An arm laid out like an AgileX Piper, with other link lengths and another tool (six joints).
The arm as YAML. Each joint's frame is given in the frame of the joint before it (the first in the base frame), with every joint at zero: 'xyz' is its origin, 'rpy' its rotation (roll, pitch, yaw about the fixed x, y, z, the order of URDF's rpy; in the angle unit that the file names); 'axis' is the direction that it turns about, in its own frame. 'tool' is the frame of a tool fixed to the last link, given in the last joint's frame.
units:
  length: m
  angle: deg
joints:
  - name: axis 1
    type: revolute
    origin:
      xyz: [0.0, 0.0, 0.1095]
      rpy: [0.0, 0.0, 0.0]
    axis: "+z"
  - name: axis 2
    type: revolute
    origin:
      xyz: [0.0, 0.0, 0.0]
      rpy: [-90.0, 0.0, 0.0]
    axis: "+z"
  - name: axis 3
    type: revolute
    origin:
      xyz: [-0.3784, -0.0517, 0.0]
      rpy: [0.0, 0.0, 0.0]
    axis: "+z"
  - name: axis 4
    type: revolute
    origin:
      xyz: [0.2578, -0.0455, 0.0]
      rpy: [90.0, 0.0, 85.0]
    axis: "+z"
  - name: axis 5
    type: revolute
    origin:
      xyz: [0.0, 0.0, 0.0]
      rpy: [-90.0, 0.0, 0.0]
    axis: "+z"
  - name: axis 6
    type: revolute
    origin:
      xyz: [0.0, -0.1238, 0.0]
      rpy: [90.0, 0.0, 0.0]
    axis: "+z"
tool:
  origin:
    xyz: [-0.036, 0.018, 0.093]
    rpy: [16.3, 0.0, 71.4]
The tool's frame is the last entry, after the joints.
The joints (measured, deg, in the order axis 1, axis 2, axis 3, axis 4, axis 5, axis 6), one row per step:
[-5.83, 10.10, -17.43, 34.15, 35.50, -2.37]
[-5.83, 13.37, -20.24, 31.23, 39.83, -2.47]
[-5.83, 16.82, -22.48, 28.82, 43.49, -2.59]
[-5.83, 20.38, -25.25, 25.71, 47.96, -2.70]
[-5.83, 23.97, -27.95, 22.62, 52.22, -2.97]
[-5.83, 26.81, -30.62, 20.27, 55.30, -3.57]
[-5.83, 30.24, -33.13, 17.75, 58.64, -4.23]
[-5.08, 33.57, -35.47, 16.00, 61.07, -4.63]
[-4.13, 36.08, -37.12, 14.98, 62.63, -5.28]
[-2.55, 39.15, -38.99, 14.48, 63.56, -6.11]
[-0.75, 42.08, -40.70, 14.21, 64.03, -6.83]
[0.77, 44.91, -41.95, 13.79, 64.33, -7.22]
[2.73, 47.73, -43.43, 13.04, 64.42, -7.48]
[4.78, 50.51, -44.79, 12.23, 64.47, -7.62]
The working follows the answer.
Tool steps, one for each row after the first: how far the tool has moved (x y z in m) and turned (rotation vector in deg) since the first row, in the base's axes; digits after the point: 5 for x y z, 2 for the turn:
[0.00361, 0.00365, -0.00040, -3.00, 4.40, 1.71]
[0.00836, 0.00530, -0.00338, -5.35, 9.00, 3.11]
[0.01174, 0.00552, -0.00624, -8.35, 14.07, 4.63]
[0.01498, 0.00378, -0.00924, -11.35, 19.12, 6.00]
[0.01828, 0.00130, -0.00673, -13.98, 22.29, 7.01]
[0.02249, -0.00241, -0.00765, -16.62, 26.50, 8.18]
[0.02792, -0.00420, -0.00633, -18.50, 29.80, 9.79]
[0.03233, -0.00400, -0.00533, -20.01, 31.94, 11.57]
[0.04012, -0.00120, -0.00225, -21.36, 33.57, 14.06]
[0.04867, 0.00295, 0.00083, -22.53, 34.72, 16.59]
[0.05711, 0.00617, 0.00064, -23.49, 36.23, 18.61]
[0.06644, 0.01004, 0.00154, -24.88, 37.29, 20.72]
[0.07557, 0.01462, 0.00115, -26.32, 38.40, 22.82]

Tool pose at each row, in the base's axes (x y z in m, rotation vector in deg; rounded; the steps above come from the unrounded poses):
[0.10037, 0.06081, 0.27891, 96.02, 100.70, 67.04]
[0.10398, 0.06446, 0.27852, 96.84, 105.96, 61.66]
[0.10873, 0.06611, 0.27553, 98.26, 110.72, 56.48]
[0.11211, 0.06633, 0.27267, 99.39, 115.89, 50.08]
[0.11535, 0.06459, 0.26967, 100.38, 120.71, 43.36]
[0.11866, 0.06211, 0.27219, 100.24, 123.91, 38.26]
[0.12286, 0.05840, 0.27127, 100.63, 127.69, 32.20]
[0.12830, 0.05661, 0.27258, 100.42, 131.26, 27.77]
[0.13270, 0.05681, 0.27359, 99.41, 134.35, 24.75]
[0.14049, 0.05961, 0.27666, 97.52, 137.87, 22.56]
[0.14905, 0.06376, 0.27974, 95.31, 141.16, 20.97]
[0.15748, 0.06698, 0.27955, 93.86, 144.03, 19.07]
[0.16681, 0.07085, 0.28046, 91.65, 146.73, 17.10]
[0.17594, 0.07543, 0.28007, 89.36, 149.38, 15.01]

